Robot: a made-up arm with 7 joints. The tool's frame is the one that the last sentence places.
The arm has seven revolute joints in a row. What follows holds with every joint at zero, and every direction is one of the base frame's. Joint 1 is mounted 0.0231 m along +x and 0.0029 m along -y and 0.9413 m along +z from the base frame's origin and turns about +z. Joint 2 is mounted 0.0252 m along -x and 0.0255 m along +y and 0.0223 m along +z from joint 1 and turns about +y. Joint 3 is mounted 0.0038 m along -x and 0.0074 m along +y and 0.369 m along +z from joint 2 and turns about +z. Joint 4 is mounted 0.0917 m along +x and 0.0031 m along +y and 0.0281 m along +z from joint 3 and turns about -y. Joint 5 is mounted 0.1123 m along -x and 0.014 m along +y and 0.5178 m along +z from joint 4 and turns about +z. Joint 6 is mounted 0.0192 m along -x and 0.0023 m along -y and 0.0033 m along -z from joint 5 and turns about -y. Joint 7 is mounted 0.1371 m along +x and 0.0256 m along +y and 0.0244 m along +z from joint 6 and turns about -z. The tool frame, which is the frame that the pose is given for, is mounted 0.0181 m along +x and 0.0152 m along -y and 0.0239 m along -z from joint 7; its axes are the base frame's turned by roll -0.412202, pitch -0.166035 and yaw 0.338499 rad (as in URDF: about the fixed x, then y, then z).
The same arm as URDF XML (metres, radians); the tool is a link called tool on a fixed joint. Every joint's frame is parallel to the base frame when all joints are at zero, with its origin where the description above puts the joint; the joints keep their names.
<robot name="arm">
  <link name="base"/>
  <link name="link1"/>
  <link name="link2"/>
  <link name="link3"/>
  <link name="link4"/>
  <link name="link5"/>
  <link name="link6"/>
  <link name="link7"/>
  <link name="tool"/>
  <joint name="joint 1" type="continuous">
    <parent link="base"/>
    <child link="link1"/>
    <origin xyz="0.0231 -0.0029 0.9413" rpy="0 0 0"/>
    <axis xyz="0 0 1"/>
  </joint>
  <joint name="joint 2" type="continuous">
    <parent link="link1"/>
    <child link="link2"/>
    <origin xyz="-0.0252 0.0255 0.0223" rpy="0 0 0"/>
    <axis xyz="0 1 0"/>
  </joint>
  <joint name="joint 3" type="continuous">
    <parent link="link2"/>
    <child link="link3"/>
    <origin xyz="-0.0038 0.0074 0.369" rpy="0 0 0"/>
    <axis xyz="0 0 1"/>
  </joint>
  <joint name="joint 4" type="continuous">
    <parent link="link3"/>
    <child link="link4"/>
    <origin xyz="0.0917 0.0031 0.0281" rpy="0 0 0"/>
    <axis xyz="0 -1 0"/>
  </joint>
  <joint name="joint 5" type="continuous">
    <parent link="link4"/>
    <child link="link5"/>
    <origin xyz="-0.1123 0.014 0.5178" rpy="0 0 0"/>
    <axis xyz="0 0 1"/>
  </joint>
  <joint name="joint 6" type="continuous">
    <parent link="link5"/>
    <child link="link6"/>
    <origin xyz="-0.0192 -0.0023 -0.0033" rpy="0 0 0"/>
    <axis xyz="0 -1 0"/>
  </joint>
  <joint name="joint 7" type="continuous">
    <parent link="link6"/>
    <child link="link7"/>
    <origin xyz="0.1371 0.0256 0.0244" rpy="0 0 0"/>
    <axis xyz="0 0 -1"/>
  </joint>
  <joint name="tool_joint" type="fixed">
    <parent link="link7"/>
    <child link="tool"/>
    <origin xyz="0.0181 -0.0152 -0.0239" rpy="-0.4122 -0.166 0.3385"/>
  </joint>
</robot>

